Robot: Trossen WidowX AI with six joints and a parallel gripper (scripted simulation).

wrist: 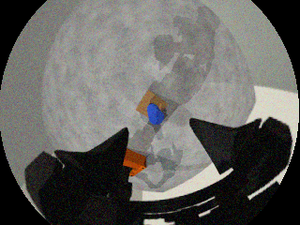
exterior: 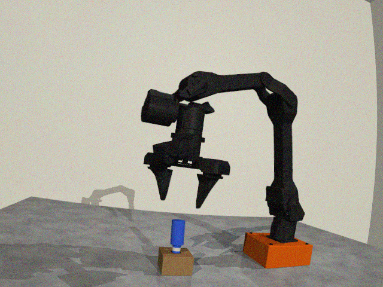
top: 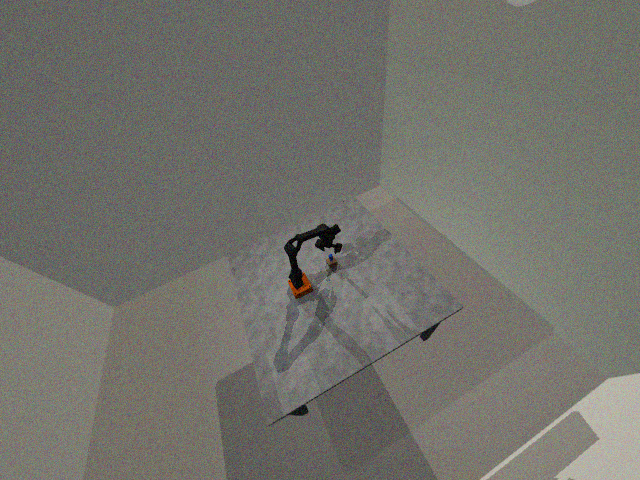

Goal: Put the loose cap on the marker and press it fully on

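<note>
Right now my gripper tip is 60 mm above the blue cap. The rest, counted from my gripper tip: brown holder block: 130 mm below.
</note>
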